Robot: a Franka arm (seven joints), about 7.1 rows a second.
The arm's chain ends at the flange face. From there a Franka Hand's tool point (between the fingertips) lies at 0.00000 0.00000 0.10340 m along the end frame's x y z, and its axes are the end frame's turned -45 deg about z.
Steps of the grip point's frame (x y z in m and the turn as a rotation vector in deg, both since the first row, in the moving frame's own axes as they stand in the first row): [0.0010, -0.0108, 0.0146, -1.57, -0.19, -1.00]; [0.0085, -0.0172, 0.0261, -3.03, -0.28, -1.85]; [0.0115, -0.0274, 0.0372, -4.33, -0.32, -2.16]
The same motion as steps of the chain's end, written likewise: [-0.0087, -0.0106, 0.0146, -1.24, 0.98, -1.00]; [-0.0097, -0.0223, 0.0262, -2.34, 1.94, -1.85]; [-0.0165, -0.0333, 0.0375, -3.29, 2.84, -2.16]
